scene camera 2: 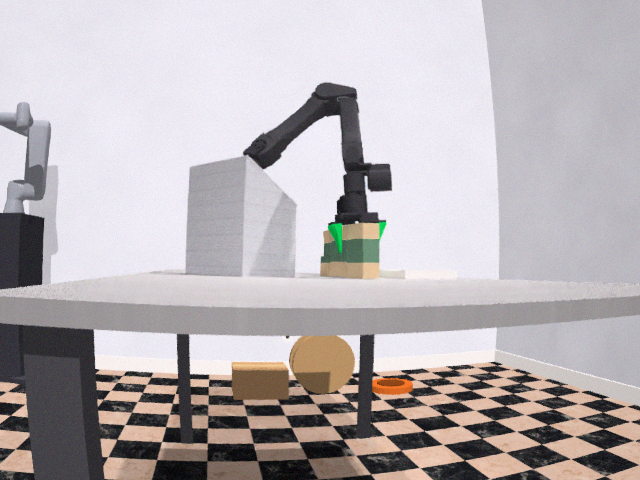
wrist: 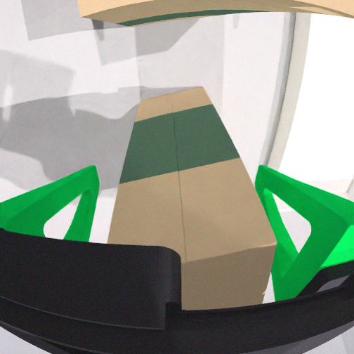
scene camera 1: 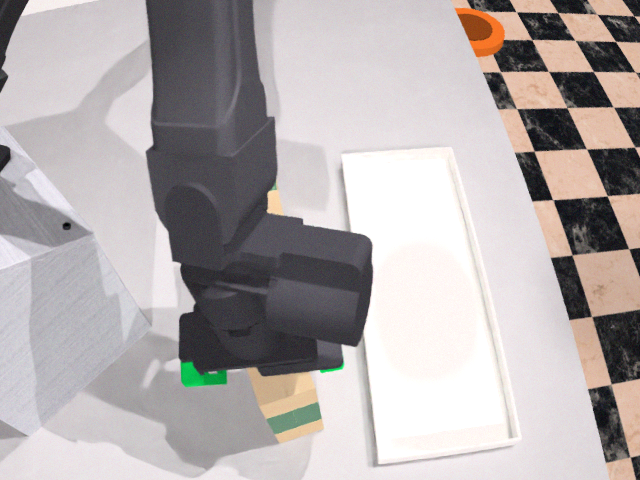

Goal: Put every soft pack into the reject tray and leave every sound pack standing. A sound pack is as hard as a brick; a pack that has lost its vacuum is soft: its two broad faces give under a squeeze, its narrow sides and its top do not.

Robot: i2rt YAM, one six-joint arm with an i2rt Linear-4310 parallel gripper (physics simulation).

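Pixels of known places: gripper, fingertip midpoint: [scene camera 2: 358, 252] [scene camera 1: 273, 372]; arm's base at its link origin: [scene camera 2: 242, 185].
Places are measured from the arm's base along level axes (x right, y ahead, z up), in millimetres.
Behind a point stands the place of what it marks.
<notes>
A tan pack with a green band [scene camera 1: 284, 387] @[x 107, y 333, z -107 mm] [scene camera 2: 361, 251] @[x 118, y 312, z -178 mm] [wrist: 180, 205] stands upright nearest the front of the row. My gripper [scene camera 1: 268, 369] @[x 67, y 312, z -179 mm] [scene camera 2: 360, 243] @[x 67, y 312, z -179 mm] [wrist: 176, 174] is open around its upper part, one green finger on each side; in the wrist view gaps show beside the pack near the fingertips. Another pack [wrist: 215, 7] shows at the top edge of the wrist view. Farther packs stand behind the front one in scene camera 2, partly hidden; part of one pack [scene camera 1: 275, 202] @[x -84, y 305, z -108 mm] shows beside the arm in scene camera 1. The white reject tray [scene camera 1: 413, 206] @[x -187, y 457, z -244 mm] [scene camera 2: 429, 274] @[x 131, y 487, z -234 mm] [wrist: 325, 100] lies right of the row, with no pack visible in it.
A tall grey block [scene camera 1: 77, 310] @[x 42, y 116, z -123 mm] [scene camera 2: 217, 222] @[x 93, y -52, z -112 mm] stands left of the packs. The arm hides the middle of the row in scene camera 1. The table edge [scene camera 2: 310, 320] @[x 976, y 142, z -255 mm] runs along the front. An orange ring [scene camera 1: 496, 38] [scene camera 2: 392, 390] lies on the floor.
</notes>
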